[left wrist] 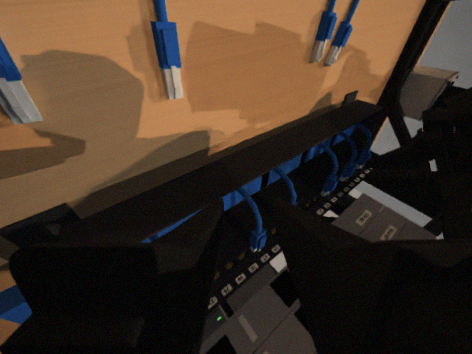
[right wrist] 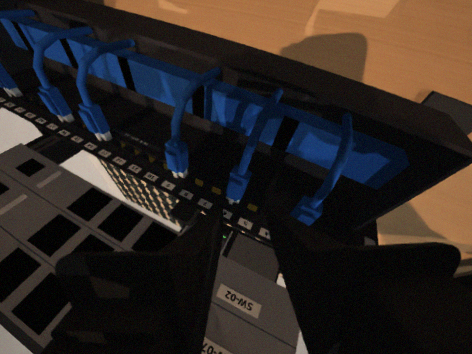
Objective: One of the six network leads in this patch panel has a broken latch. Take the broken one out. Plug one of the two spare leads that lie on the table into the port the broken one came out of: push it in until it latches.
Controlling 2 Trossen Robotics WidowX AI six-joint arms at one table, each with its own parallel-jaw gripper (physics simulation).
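Frame: origin at the left arm's base, x ahead, y up, z right, level; metres.
Seen in the pictures: left gripper, between the fingertips: (left wrist: pixel 248 206); right gripper, between the fingertips: (left wrist: pixel 365 171) (right wrist: pixel 244 212); right arm's base, origin of its link: (left wrist: pixel 440 97).
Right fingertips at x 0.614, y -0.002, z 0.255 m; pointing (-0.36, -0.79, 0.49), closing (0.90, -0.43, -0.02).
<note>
Offsets run from my right fingertips to a thing's top centre. "spot": to the spot under its first point. Level surfaces: height alone.
The black patch panel @[spot: dx -0.058, dy -0.050, dz +0.014 m] (left wrist: pixel 312 179) (right wrist: pixel 207 159) holds a row of blue leads above a numbered strip. In the right wrist view six leads show along it, including one at mid-row @[spot: dx -0.061, dy -0.013, dz -0.015 m] (right wrist: pixel 176 157), one beside the fingertips (right wrist: pixel 239 185) and one at the right end @[spot: dx +0.037, dy -0.015, dz -0.006 m] (right wrist: pixel 307 209). Which latch is broken I cannot tell. My right gripper (right wrist: pixel 244 212) is partly open, its tips near the last two plugs, nothing between them. My left gripper (left wrist: pixel 248 206) is partly open; a plugged lead @[spot: dx -0.210, dy -0.015, dz -0.037 m] (left wrist: pixel 258 238) shows beyond the gap, not gripped. Loose lead ends @[spot: dx -0.216, dy -0.094, dz -0.200 m] (left wrist: pixel 166 47) (left wrist: pixel 326 27) (left wrist: pixel 342 35) lie on the table.
Another large clear-tipped lead end @[spot: dx -0.294, dy -0.098, dz -0.210 m] (left wrist: pixel 7 65) shows at the left edge of the left wrist view. A long black bar @[spot: dx -0.091, dy -0.066, dz -0.081 m] (left wrist: pixel 300 135) (right wrist: pixel 250 60) runs along the panel, between it and the wooden table @[dy -0.107 m] (left wrist: pixel 240 30). Grey equipment (left wrist: pixel 260 300) (right wrist: pixel 250 257) sits below the numbered strip.
</note>
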